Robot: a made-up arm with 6 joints.
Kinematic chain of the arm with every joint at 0, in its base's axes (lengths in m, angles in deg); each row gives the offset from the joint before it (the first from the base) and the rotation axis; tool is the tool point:
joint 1: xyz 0 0 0.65 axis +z
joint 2: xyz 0.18 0 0 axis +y
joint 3: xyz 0 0 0.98 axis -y
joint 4: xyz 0 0 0.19 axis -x
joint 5: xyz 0.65 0 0 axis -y
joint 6: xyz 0.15 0 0 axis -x
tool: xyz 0 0 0
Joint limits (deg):
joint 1: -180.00..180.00
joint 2: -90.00..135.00
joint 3: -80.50..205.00
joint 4: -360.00..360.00
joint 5: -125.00..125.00
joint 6: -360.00..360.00
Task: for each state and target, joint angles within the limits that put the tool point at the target. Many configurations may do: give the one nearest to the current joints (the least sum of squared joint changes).
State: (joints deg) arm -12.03 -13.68 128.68 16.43 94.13 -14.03
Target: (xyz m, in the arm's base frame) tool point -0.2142 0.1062 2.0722
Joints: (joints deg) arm -14.97 8.36 121.73 18.44 95.21 -14.03
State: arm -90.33 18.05 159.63 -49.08 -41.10 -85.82
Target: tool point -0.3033 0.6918 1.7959
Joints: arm -61.68 -9.90 147.12 -46.68 -34.09 -85.82
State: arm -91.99 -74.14 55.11 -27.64 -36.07 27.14
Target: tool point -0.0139 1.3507 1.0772
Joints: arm -86.93 -90.00 47.28 -24.07 -73.13 27.14
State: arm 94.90 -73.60 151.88 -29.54 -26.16 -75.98
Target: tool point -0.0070 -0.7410 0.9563
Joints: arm 92.22 -23.54 195.23 -30.94 -27.53 -75.98
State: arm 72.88 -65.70 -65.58 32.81 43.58 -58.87
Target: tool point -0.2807 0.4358 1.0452
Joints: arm 115.85 -15.15 -77.53 38.74 41.81 -58.87
